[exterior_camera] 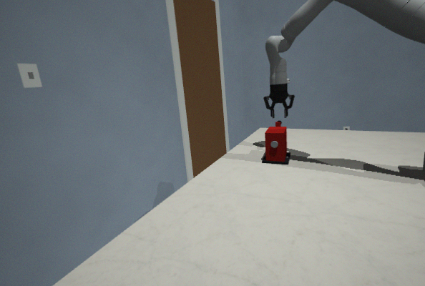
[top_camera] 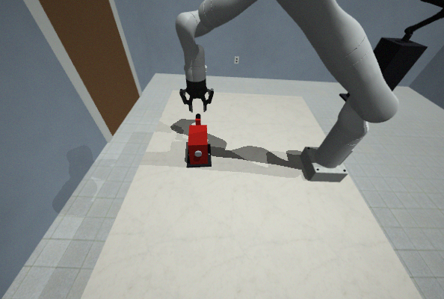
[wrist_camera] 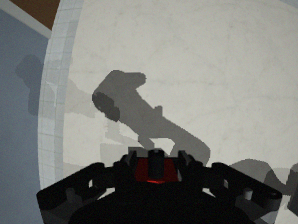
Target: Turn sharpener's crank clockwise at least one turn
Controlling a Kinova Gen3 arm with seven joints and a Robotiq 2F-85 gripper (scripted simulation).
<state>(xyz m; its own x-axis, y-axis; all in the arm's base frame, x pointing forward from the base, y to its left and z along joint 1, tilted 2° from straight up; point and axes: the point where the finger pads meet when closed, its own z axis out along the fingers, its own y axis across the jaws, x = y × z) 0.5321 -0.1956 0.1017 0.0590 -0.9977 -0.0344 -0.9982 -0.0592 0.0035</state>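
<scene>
My gripper is now 4 cm above the crank knob and 2 cm to the right of it.
</scene>
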